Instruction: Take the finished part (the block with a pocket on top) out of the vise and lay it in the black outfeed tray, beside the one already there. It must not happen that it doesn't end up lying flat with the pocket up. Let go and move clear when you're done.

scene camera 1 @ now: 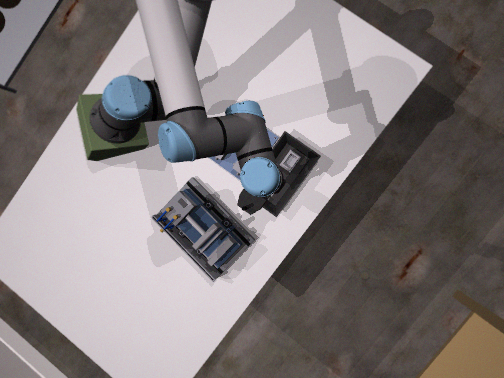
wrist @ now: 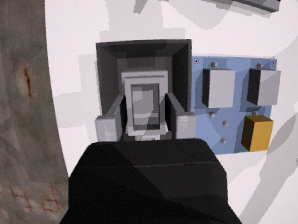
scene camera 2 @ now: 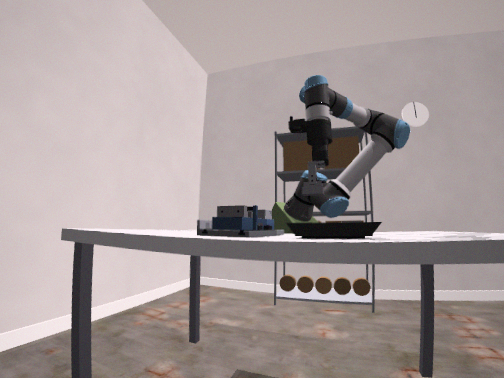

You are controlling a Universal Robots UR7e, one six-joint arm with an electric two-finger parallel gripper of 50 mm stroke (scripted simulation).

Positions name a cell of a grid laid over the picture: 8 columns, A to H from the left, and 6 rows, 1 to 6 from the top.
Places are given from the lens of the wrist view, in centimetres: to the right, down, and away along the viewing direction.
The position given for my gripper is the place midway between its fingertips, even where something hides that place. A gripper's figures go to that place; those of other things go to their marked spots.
my gripper (wrist: D3): 0, -1, 16
blue plate (wrist: F4): 12, 3, 33
